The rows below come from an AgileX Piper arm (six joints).
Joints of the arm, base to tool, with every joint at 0 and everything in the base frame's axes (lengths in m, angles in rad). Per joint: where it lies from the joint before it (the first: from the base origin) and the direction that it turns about. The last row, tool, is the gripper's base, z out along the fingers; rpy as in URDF.
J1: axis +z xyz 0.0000 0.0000 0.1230
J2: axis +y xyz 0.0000 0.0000 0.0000
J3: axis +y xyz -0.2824 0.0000 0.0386
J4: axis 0.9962 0 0.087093 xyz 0.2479 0.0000 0.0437
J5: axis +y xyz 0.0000 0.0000 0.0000
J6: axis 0.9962 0 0.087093 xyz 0.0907 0.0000 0.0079
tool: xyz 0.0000 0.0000 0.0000 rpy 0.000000 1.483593 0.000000
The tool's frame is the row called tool.
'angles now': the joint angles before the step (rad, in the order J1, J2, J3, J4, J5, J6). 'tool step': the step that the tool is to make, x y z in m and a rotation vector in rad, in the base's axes. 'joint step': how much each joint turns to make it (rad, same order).
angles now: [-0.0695, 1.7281, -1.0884, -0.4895, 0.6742, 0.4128]
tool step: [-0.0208, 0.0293, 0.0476, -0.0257, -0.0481, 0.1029]
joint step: [0.0921, -0.1539, 0.0003, 0.0263, 0.0941, -0.0707]
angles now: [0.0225, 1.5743, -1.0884, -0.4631, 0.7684, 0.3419]
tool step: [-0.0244, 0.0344, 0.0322, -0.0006, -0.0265, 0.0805]
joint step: [0.1257, -0.1168, 0.0002, 0.0130, 0.1002, -0.0009]
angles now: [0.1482, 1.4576, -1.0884, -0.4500, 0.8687, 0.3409]
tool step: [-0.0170, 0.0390, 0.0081, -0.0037, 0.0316, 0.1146]
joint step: [0.1499, -0.0376, -0.0001, 0.0123, 0.0768, 0.0002]
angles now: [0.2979, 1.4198, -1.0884, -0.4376, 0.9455, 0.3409]
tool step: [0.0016, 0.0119, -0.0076, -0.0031, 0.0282, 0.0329]
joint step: [0.0373, 0.0263, -0.0002, 0.0055, 0.0026, 0.0022]
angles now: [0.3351, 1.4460, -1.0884, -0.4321, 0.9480, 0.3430]
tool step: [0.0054, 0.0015, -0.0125, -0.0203, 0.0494, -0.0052]
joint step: [0.0001, 0.0428, 0.0000, -0.0020, 0.0121, 0.0012]
